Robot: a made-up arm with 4 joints.
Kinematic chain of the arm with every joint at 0, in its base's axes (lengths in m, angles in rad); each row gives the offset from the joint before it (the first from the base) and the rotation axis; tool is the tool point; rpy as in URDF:
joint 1: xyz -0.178 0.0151 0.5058 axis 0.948 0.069 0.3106
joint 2: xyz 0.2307 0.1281 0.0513 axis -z
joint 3: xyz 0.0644 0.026 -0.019 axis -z
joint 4: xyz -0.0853 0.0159 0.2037 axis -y
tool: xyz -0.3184 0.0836 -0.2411 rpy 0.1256 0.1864 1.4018
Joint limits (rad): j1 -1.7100..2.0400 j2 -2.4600..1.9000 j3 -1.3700..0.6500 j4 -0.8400..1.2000
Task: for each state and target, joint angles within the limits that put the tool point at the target. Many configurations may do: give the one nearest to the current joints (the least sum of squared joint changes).
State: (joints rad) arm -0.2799 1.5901 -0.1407 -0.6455
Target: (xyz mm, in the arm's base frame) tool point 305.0 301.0 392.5
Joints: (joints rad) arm -0.1546 1.9000 0.1074 0.2393
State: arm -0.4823 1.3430 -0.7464 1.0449
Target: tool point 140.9 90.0 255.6
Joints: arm -0.6601 1.5038 -0.3857 0.6899
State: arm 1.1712 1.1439 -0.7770 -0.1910
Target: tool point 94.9 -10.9 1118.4
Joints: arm 1.6110 1.7685 -0.1203 -0.4651
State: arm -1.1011 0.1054 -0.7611 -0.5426
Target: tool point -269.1 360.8 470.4
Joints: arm -1.4258 0.2263 -0.6127 -0.8240
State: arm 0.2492 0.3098 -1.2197 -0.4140
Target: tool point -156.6 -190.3 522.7
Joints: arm 0.1601 0.1620 -1.2610 -0.1580
